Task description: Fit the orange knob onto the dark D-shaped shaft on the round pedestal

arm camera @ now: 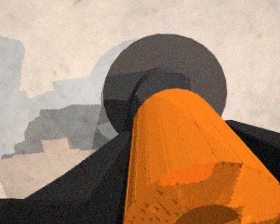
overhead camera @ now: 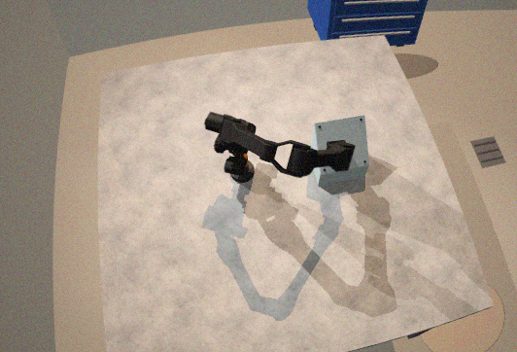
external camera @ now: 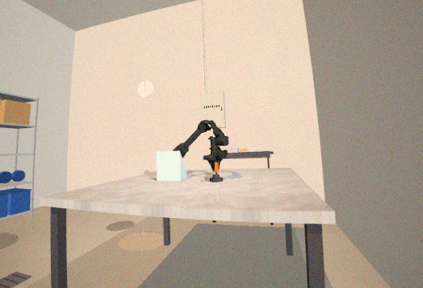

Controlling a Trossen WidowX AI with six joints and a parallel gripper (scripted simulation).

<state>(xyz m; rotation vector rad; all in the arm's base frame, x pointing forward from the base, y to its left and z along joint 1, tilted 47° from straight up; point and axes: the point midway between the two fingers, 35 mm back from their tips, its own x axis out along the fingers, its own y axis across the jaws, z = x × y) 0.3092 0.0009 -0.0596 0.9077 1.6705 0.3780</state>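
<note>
Right now the orange knob is 2 cm above my gripper tip. From my gripper tip the other things lie so: round pedestal 4 cm below.
</note>
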